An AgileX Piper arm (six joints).
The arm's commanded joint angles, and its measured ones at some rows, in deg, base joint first. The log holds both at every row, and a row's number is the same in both.
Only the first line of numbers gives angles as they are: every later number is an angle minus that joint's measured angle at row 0.
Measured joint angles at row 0:
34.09, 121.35, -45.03, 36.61, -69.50, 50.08
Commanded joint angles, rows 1 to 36:
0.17, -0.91, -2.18, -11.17, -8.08, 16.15
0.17, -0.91, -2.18, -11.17, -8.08, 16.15
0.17, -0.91, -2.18, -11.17, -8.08, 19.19
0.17, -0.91, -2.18, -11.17, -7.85, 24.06
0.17, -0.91, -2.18, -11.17, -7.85, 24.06
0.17, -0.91, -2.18, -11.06, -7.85, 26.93
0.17, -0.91, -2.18, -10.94, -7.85, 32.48
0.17, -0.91, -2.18, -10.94, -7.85, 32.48
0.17, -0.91, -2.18, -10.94, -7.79, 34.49
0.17, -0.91, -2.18, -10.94, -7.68, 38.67
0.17, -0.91, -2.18, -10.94, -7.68, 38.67
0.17, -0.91, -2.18, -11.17, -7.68, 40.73
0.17, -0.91, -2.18, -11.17, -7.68, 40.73
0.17, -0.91, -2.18, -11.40, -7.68, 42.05
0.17, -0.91, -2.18, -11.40, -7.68, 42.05
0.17, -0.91, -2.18, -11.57, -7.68, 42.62
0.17, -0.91, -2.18, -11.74, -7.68, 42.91
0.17, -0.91, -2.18, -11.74, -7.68, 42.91
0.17, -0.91, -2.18, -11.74, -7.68, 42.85
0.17, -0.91, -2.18, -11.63, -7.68, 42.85
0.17, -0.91, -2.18, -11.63, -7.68, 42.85
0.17, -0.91, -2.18, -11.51, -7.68, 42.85
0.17, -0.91, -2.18, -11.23, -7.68, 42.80
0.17, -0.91, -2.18, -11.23, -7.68, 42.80
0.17, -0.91, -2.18, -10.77, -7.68, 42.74
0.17, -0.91, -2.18, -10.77, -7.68, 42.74
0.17, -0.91, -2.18, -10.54, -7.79, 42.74
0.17, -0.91, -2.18, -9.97, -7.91, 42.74
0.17, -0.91, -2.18, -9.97, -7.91, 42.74
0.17, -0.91, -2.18, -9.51, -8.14, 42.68
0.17, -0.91, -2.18, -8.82, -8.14, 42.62
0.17, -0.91, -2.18, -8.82, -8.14, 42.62
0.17, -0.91, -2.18, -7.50, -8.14, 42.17
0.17, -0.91, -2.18, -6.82, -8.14, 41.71
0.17, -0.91, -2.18, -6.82, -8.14, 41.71
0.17, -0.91, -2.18, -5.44, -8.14, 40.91
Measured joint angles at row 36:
-0.17, 0.00, 0.28, 0.00, -0.80, 41.48
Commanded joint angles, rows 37 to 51:
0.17, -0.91, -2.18, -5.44, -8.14, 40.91
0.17, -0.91, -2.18, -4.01, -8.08, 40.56
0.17, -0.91, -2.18, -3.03, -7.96, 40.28
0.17, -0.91, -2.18, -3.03, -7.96, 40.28
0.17, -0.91, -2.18, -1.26, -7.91, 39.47
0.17, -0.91, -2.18, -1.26, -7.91, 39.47
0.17, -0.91, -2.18, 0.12, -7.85, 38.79
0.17, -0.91, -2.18, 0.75, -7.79, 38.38
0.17, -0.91, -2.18, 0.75, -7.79, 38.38
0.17, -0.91, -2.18, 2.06, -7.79, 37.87
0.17, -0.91, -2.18, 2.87, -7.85, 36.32
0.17, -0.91, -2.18, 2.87, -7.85, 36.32
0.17, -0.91, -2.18, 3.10, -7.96, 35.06
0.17, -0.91, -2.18, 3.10, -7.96, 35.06
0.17, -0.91, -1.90, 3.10, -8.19, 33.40
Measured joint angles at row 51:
0.80, 0.00, -0.41, 3.33, 0.80, 36.89
